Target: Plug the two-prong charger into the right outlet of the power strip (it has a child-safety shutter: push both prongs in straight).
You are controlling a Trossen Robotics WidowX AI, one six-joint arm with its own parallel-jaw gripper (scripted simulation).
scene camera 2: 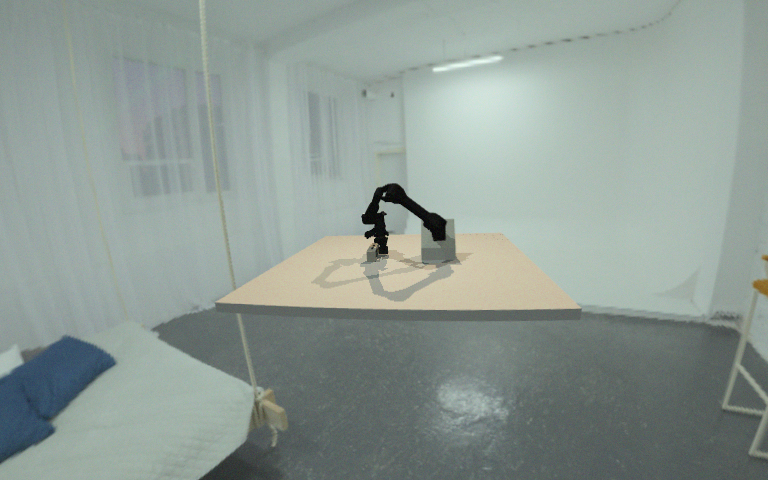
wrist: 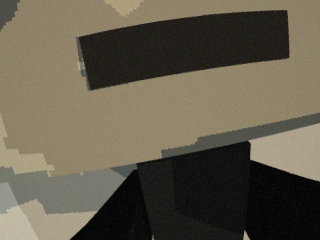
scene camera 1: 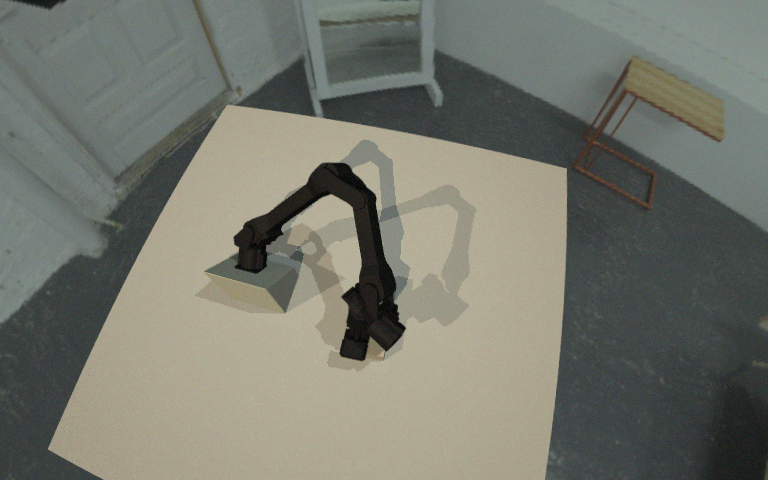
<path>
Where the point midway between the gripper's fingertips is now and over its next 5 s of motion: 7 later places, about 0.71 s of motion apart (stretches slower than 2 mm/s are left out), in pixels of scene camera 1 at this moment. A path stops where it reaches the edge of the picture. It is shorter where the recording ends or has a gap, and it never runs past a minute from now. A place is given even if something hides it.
My gripper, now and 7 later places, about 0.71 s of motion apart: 359, 328; 361, 329; 361, 329; 359, 329; 354, 328; 345, 326; 339, 325; 348, 320
</path>
